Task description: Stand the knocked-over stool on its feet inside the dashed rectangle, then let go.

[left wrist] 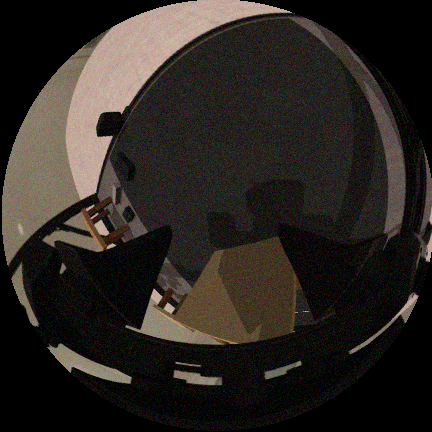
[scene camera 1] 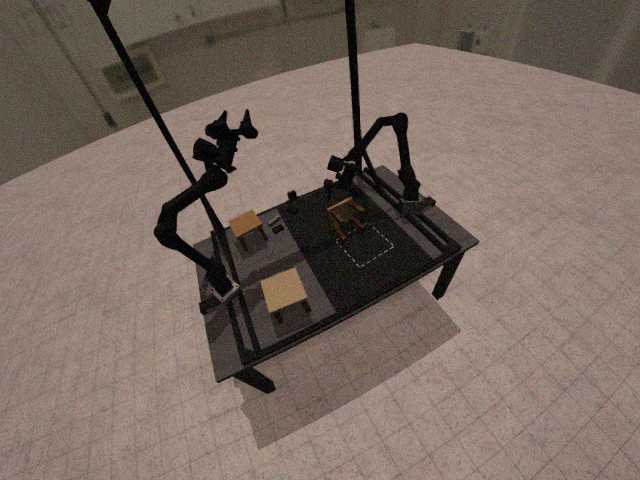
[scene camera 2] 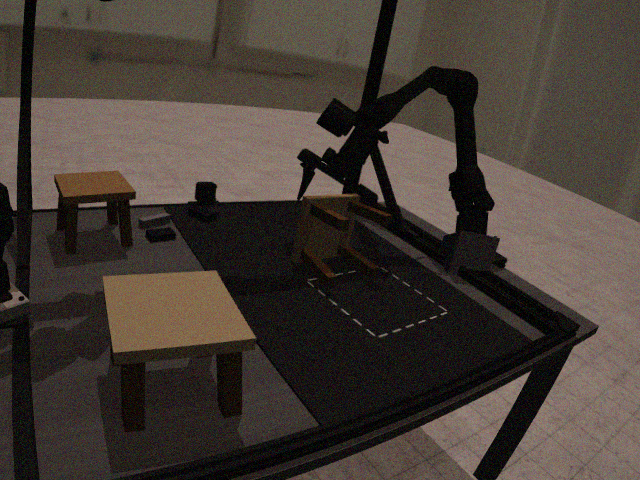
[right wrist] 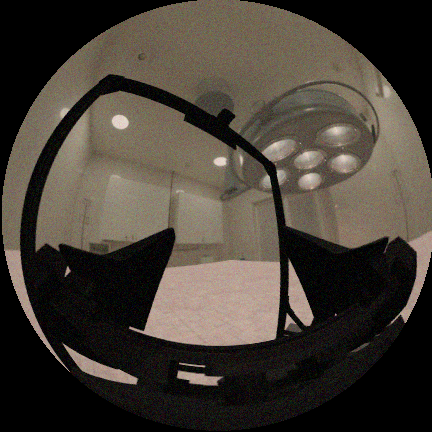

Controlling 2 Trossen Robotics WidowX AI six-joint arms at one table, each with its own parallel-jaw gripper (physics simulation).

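Places are measured from the left arm's base along level axes (x left, y back, z up), in millimetres.
Pixels of known places: left gripper, fingertip midpoint: (left wrist: 225, 229) (scene camera 1: 337, 202); right gripper, fingertip midpoint: (scene camera 1: 236, 110) (right wrist: 228, 232); left arm's base, origin of the base link: (scene camera 1: 411, 199) (scene camera 2: 471, 236); right arm's base, origin of the base link: (scene camera 1: 224, 288).
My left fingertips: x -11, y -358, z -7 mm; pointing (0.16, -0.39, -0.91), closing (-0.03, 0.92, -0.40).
Note:
Ahead of a thing's pixels: the offset from my left fingertips to its middle. "spot": to the spot under its first point.
The knocked-over stool {dy +46, dx +119, dz -4 mm} (scene camera 1: 347, 212) (scene camera 2: 328, 235) (left wrist: 255, 285) lies on its side on the dark mat, its seat upright and its legs pointing toward the picture's right. Its lower legs reach the far edge of the dashed rectangle {spot: dy +105, dx +338, dz -70 mm} (scene camera 1: 360, 266) (scene camera 2: 379, 336). My left gripper (scene camera 1: 338, 192) (left wrist: 225, 229) is open and empty, behind the stool near its upper edge; in scene camera 2 the seat partly hides it. The seat shows beyond the fingers in the left wrist view. My right gripper (scene camera 1: 235, 111) (right wrist: 228, 232) is open and empty, raised high above the left end of the table.
A pale stool {dy -181, dx +509, dz -15 mm} (scene camera 1: 284, 290) (scene camera 2: 178, 312) and an orange stool {dy -438, dx +147, dz -17 mm} (scene camera 1: 245, 223) (scene camera 2: 95, 184) (left wrist: 93, 229) stand upright at the picture's left. A small black object {spot: dy -257, dx -123, dz -32 mm} (scene camera 1: 292, 195) (scene camera 2: 205, 192) is at the back edge. A black block {dy -308, dx +98, dz -67 mm} (scene camera 2: 160, 234) lies beside a grey block {dy -339, dx +37, dz -64 mm} (scene camera 2: 155, 219).

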